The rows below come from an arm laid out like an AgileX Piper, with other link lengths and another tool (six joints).
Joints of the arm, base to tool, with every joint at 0 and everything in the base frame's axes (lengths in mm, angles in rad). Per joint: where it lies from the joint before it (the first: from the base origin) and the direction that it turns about. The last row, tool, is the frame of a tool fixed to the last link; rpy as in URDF.
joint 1: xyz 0 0 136.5 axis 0 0 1
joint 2: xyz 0 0 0 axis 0 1 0
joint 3: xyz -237.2 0 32.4 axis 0 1 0
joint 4: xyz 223.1 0 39.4 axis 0.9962 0 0.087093
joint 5: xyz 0 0 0 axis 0 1 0
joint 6: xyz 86.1 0 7.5 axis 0.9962 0 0.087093
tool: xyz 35.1 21 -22 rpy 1.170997 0.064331 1.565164
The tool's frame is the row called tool.
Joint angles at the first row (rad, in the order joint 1, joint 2, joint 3, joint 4, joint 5, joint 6):
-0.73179, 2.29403, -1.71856, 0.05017, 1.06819, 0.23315
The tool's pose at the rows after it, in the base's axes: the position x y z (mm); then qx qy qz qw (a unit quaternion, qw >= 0):
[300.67, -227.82, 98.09, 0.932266, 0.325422, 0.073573, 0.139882]
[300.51, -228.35, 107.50, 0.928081, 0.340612, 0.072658, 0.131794]
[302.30, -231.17, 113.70, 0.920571, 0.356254, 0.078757, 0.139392]
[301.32, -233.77, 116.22, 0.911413, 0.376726, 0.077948, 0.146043]
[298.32, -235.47, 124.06, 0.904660, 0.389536, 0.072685, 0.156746]
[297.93, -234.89, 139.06, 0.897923, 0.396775, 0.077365, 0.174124]
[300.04, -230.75, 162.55, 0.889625, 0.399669, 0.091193, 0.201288]
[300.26, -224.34, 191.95, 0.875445, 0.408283, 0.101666, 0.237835]
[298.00, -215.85, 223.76, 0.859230, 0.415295, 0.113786, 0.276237]
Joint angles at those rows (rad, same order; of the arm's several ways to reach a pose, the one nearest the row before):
-0.73181, 2.29402, -1.77506, 0.05006, 1.13043, 0.20346
-0.73180, 2.29404, -1.81730, 0.05006, 1.18936, 0.17416
-0.73179, 2.29406, -1.84796, 0.04818, 1.20203, 0.14074
-0.73180, 2.29405, -1.86244, 0.03327, 1.20628, 0.10306
-0.73180, 2.27215, -1.86239, 0.00912, 1.21328, 0.08585
-0.72781, 2.23217, -1.86239, 0.00000, 1.21721, 0.07527
-0.71588, 2.17010, -1.86241, 0.00000, 1.21708, 0.07480
-0.69661, 2.09090, -1.86239, -0.01816, 1.21899, 0.07307
-0.67689, 2.00417, -1.86240, -0.03578, 1.22287, 0.07085

